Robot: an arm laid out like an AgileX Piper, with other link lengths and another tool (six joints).
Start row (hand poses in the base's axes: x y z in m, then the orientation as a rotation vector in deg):
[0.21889, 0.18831, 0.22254, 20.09, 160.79, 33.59]
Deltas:
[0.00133, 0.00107, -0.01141, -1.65, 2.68, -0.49]
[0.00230, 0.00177, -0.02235, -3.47, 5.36, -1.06]
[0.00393, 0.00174, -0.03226, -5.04, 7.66, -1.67]
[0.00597, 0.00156, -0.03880, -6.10, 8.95, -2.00]
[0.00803, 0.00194, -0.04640, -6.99, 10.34, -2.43]
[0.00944, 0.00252, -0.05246, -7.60, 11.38, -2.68]
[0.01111, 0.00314, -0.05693, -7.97, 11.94, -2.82]
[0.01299, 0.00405, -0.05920, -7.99, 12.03, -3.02]
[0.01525, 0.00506, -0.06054, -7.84, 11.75, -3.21]
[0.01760, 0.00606, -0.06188, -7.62, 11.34, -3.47]
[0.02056, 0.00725, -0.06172, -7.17, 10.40, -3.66]
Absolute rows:
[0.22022, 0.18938, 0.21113, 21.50, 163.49, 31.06]
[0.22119, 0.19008, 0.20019, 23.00, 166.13, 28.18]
[0.22282, 0.19005, 0.19028, 24.48, 168.31, 25.60]
[0.22486, 0.18987, 0.18374, 25.25, 169.54, 23.86]
[0.22692, 0.19025, 0.17614, 26.26, 170.79, 22.32]
[0.22833, 0.19083, 0.17008, 26.93, 171.73, 21.25]
[0.23000, 0.19145, 0.16561, 27.28, 172.23, 20.60]
[0.23188, 0.19236, 0.16334, 27.61, 172.24, 20.52]
[0.23414, 0.19337, 0.16200, 27.79, 171.88, 20.73]
[0.23649, 0.19437, 0.16066, 28.04, 171.37, 21.05]
[0.23945, 0.19556, 0.16082, 28.00, 170.37, 21.77]

